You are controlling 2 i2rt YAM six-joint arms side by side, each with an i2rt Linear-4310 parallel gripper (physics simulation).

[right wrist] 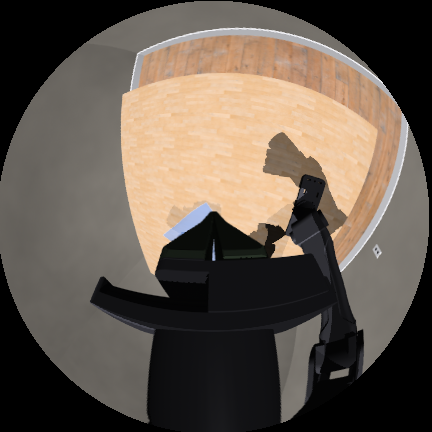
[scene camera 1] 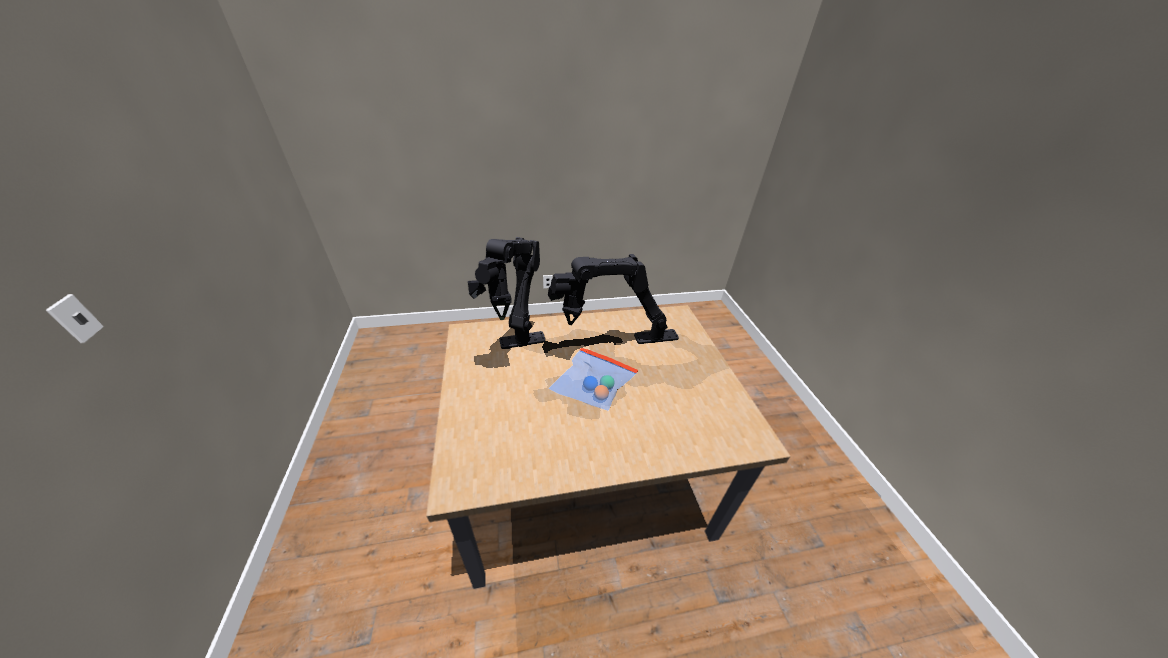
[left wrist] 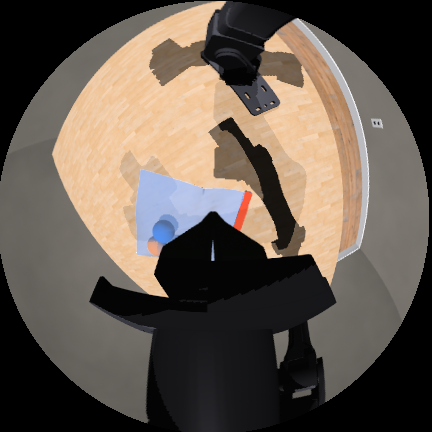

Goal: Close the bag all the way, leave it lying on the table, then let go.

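Observation:
A translucent blue bag (scene camera 1: pixel 569 382) (left wrist: pixel 165 200) (right wrist: pixel 192 220) lies flat on the table. A red strip (scene camera 1: pixel 608 360) (left wrist: pixel 243 211) runs along its edge nearest the arms; whether it is sealed all along is too small to tell. A blue ball (scene camera 1: pixel 590 382) (left wrist: pixel 163 231), a green ball (scene camera 1: pixel 607 381) and an orange ball (scene camera 1: pixel 601 392) (left wrist: pixel 154 245) are inside. My left gripper (scene camera 1: pixel 571 322) (left wrist: pixel 212 216) is shut and empty, raised clear of the bag, behind it. My right gripper (scene camera 1: pixel 502 316) (right wrist: pixel 213 216) is shut and empty, high at the picture's left, away from the bag. Each gripper hides part of the bag in its wrist view.
The wooden table (scene camera 1: pixel 523 465) (left wrist: pixel 100 140) (right wrist: pixel 200 125) carries both arm bases at its back edge. The left arm's base (scene camera 1: pixel 656 335) is at the picture's right, the right arm's base (scene camera 1: pixel 523 339) (left wrist: pixel 257 97) at the picture's left. Arm shadows fall around the bag.

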